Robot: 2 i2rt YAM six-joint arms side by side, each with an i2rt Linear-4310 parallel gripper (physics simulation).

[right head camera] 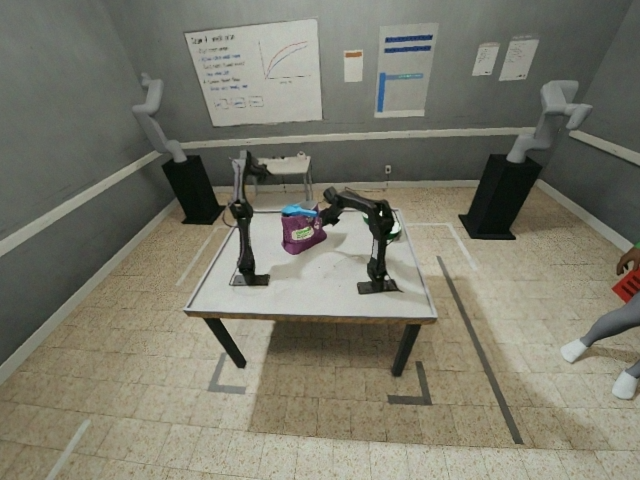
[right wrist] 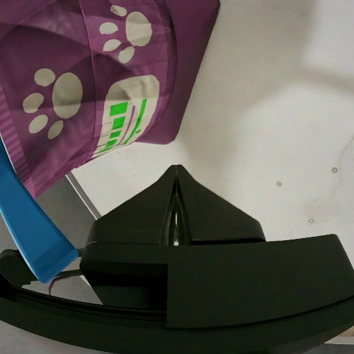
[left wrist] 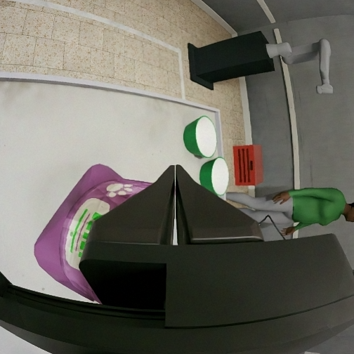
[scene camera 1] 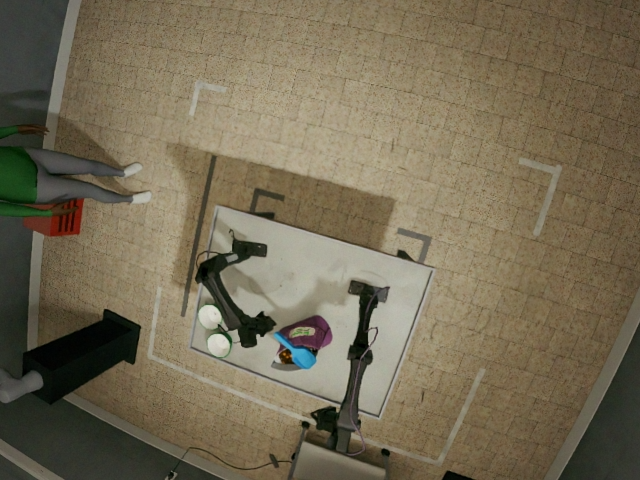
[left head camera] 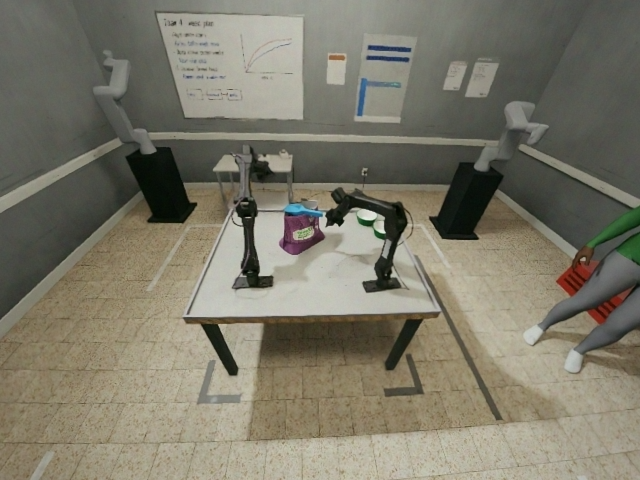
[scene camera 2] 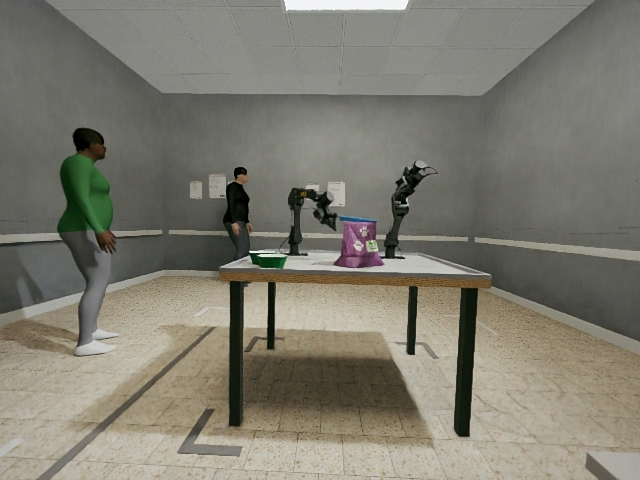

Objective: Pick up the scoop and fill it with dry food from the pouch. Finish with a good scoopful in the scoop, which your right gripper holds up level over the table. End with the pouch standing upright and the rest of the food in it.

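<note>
The purple pouch stands upright and open on the table. Brown dry food shows inside it in scene camera 1. The blue scoop lies across the pouch's top, its handle sticking out toward my right arm. No food shows on the scoop. My right gripper is shut and empty beside the pouch, apart from the handle and a little below it. My left gripper is shut and empty, raised beyond the table's back edge.
Two green bowls with white insides stand near the table's back right in the left head camera. A small side table stands behind the work table. A person in green stands beside the table.
</note>
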